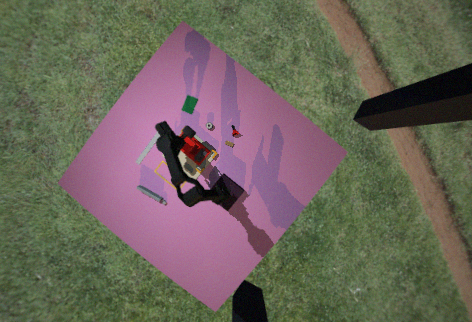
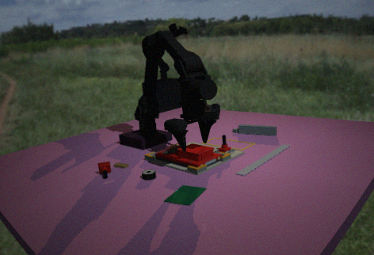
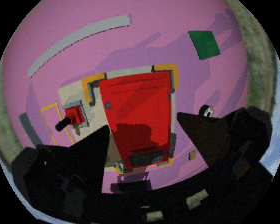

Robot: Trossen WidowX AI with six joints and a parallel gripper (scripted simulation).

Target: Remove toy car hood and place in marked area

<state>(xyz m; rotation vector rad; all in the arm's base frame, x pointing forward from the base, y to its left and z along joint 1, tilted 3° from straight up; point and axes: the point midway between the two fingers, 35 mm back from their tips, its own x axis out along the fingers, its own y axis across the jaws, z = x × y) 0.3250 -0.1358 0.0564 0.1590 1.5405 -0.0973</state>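
Right now my gripper tip is 1 cm above the red hood. Round my gripper tip: long grey strip 19 cm ahead, 12 cm to the left, 5 cm below; small wheel 6 cm behind, 15 cm to the right, 5 cm below; green plate 11 cm ahead, 20 cm to the right, 5 cm below.
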